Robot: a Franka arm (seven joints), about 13 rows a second.
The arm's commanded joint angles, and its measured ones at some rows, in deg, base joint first. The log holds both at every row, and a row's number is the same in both.
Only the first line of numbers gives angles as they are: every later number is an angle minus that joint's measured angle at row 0.
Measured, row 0:
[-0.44, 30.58, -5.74, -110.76, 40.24, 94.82, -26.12]
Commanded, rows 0 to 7:
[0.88, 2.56, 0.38, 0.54, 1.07, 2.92, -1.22]
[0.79, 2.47, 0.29, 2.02, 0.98, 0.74, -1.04]
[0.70, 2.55, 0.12, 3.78, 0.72, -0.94, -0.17]
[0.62, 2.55, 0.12, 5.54, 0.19, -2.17, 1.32]
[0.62, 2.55, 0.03, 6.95, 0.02, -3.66, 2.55]
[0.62, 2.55, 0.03, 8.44, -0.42, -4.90, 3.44]
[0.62, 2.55, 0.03, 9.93, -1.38, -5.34, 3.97]
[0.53, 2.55, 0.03, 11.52, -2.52, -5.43, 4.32]
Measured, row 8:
[0.39, 0.95, 0.10, 6.91, -0.55, -3.87, 2.51]
